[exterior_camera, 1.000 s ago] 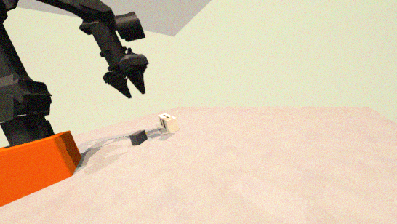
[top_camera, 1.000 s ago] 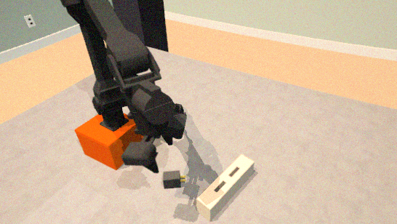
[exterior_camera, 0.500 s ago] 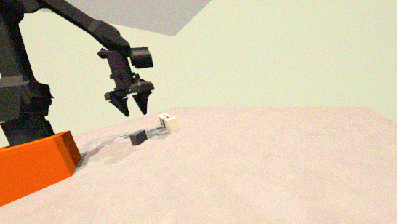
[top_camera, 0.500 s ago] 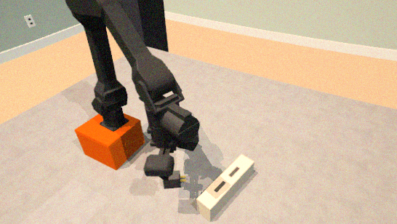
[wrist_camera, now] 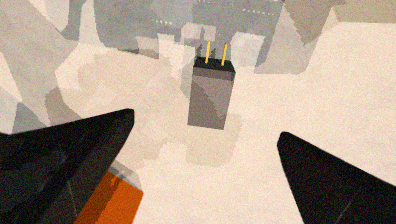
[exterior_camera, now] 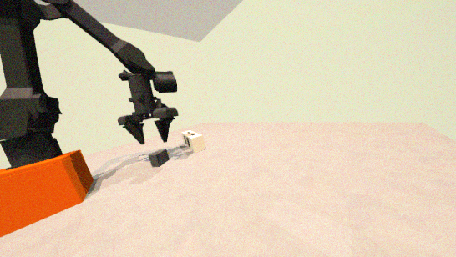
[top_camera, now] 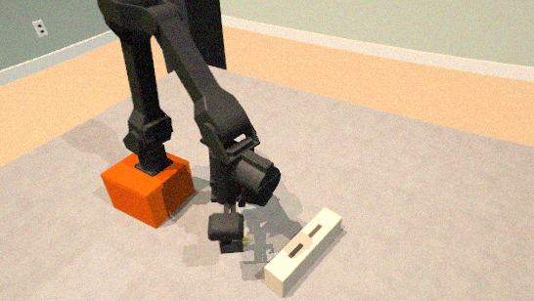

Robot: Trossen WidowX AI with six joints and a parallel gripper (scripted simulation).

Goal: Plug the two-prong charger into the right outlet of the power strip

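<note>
Now: the black two-prong charger 50 mm below my gripper tip, 20 mm ahead of it and 10 mm to the left of it.
</note>
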